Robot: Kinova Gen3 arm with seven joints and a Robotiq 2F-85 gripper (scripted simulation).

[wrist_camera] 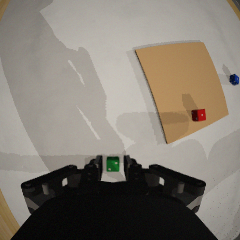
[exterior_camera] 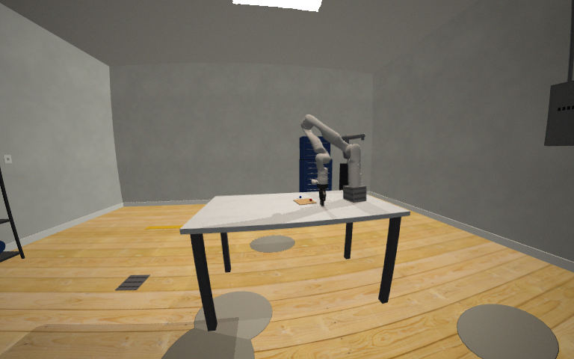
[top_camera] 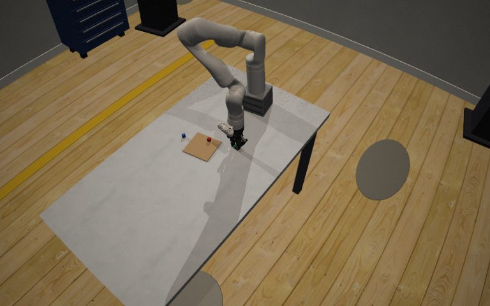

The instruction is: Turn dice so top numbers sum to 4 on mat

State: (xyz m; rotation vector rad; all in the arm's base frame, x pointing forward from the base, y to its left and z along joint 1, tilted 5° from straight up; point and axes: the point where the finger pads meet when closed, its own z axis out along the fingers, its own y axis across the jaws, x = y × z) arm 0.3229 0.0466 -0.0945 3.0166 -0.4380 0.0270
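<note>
My hand is 10 mm above the green die. Round my hand: blue die: 260 mm to the right, 60 mm ahead, 10 mm below; then tan mat: 150 mm to the right, 70 mm ahead, 20 mm below; then red die: 140 mm to the right, 20 mm ahead, 10 mm below.
</note>
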